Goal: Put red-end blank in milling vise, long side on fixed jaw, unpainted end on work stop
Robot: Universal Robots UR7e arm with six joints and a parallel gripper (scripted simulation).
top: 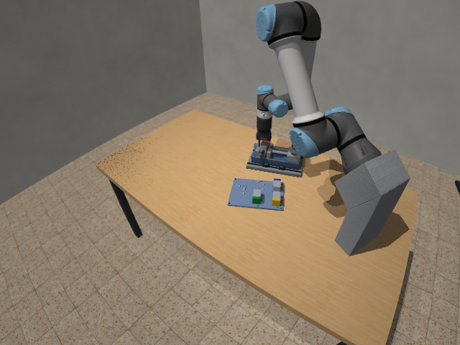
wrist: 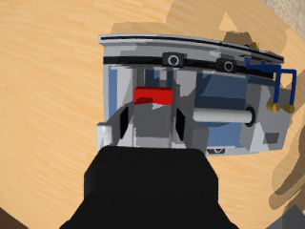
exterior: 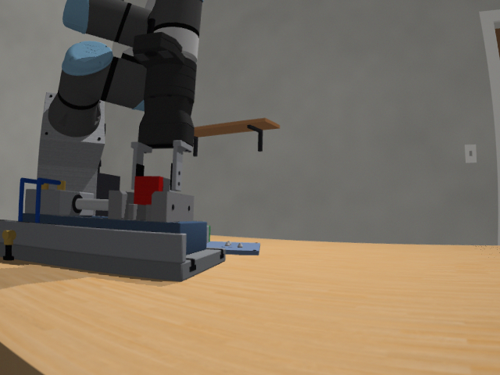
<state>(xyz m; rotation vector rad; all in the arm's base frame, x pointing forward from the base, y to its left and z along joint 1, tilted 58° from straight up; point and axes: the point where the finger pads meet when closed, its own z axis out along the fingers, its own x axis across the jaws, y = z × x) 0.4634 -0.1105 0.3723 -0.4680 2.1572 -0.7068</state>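
My hand is 4 cm above the fixed jaw and 3 cm short of it. From my hand the other things lie so: grey rod (9 cm behind, 4 cm below, 1 cm to the right); then work stop (5 cm to the left, 3 cm below, 1 cm behind); then moving jaw (4 cm below, 3 cm behind).
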